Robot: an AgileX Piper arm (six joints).
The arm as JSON. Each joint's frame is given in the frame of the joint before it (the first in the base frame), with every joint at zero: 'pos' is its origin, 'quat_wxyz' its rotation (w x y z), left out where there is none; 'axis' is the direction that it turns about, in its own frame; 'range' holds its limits. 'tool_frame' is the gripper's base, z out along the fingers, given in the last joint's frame.
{
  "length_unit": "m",
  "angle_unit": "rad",
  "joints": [
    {
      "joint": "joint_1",
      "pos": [
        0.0,
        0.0,
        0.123
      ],
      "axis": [
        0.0,
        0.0,
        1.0
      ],
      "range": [
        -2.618,
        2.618
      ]
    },
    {
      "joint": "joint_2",
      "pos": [
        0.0,
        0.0,
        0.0
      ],
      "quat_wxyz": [
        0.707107,
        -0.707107,
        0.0,
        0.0
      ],
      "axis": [
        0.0,
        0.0,
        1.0
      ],
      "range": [
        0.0,
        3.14
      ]
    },
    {
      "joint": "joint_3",
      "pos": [
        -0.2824,
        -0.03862,
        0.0
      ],
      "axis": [
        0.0,
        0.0,
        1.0
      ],
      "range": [
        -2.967,
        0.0
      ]
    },
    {
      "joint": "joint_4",
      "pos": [
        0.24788,
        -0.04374,
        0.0
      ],
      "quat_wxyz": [
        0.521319,
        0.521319,
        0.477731,
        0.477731
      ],
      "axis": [
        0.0,
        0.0,
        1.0
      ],
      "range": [
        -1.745,
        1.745
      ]
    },
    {
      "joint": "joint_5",
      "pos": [
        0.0,
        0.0,
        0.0
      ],
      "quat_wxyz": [
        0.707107,
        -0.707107,
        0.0,
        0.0
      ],
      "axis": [
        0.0,
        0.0,
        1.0
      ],
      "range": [
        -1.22,
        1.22
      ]
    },
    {
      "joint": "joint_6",
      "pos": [
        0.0,
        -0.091,
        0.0
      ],
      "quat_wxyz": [
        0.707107,
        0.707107,
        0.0,
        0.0
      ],
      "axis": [
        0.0,
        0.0,
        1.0
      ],
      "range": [
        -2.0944,
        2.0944
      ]
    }
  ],
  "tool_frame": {
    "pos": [
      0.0,
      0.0,
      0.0
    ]
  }
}
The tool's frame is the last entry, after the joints.
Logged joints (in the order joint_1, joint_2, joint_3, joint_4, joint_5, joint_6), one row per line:
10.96, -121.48, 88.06, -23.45, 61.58, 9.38
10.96, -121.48, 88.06, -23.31, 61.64, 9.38
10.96, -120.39, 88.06, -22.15, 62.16, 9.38
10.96, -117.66, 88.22, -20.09, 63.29, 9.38
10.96, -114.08, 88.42, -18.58, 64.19, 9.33
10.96, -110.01, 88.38, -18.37, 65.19, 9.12
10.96, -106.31, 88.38, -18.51, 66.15, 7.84
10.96, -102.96, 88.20, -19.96, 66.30, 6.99
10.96, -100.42, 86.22, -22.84, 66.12, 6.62
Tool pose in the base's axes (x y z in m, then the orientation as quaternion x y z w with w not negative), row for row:
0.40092, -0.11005, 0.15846, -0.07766, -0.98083, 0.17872, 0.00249
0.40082, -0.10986, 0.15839, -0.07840, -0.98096, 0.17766, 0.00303
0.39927, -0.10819, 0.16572, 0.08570, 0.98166, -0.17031, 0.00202
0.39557, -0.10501, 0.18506, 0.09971, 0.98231, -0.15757, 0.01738
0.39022, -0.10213, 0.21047, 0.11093, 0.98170, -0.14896, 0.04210
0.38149, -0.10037, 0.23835, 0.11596, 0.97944, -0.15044, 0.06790
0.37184, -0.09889, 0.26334, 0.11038, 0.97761, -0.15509, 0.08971
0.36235, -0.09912, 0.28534, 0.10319, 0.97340, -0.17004, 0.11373
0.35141, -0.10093, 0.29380, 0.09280, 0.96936, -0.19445, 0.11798
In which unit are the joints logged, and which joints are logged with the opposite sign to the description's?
The joints are logged in degrees. Opposite sign: joint_1, joint_2, joint_3.
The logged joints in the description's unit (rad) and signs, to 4 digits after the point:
-0.1913, 2.1202, -1.5369, -0.4093, 1.0748, 0.1637
-0.1913, 2.1202, -1.5369, -0.4068, 1.0758, 0.1637
-0.1913, 2.1012, -1.5369, -0.3866, 1.0849, 0.1637
-0.1913, 2.0536, -1.5397, -0.3506, 1.1046, 0.1637
-0.1913, 1.9911, -1.5432, -0.3243, 1.1203, 0.1628
-0.1913, 1.9200, -1.5425, -0.3206, 1.1378, 0.1592
-0.1913, 1.8555, -1.5425, -0.3231, 1.1545, 0.1368
-0.1913, 1.7970, -1.5394, -0.3484, 1.1572, 0.1220
-0.1913, 1.7527, -1.5048, -0.3986, 1.1540, 0.1155

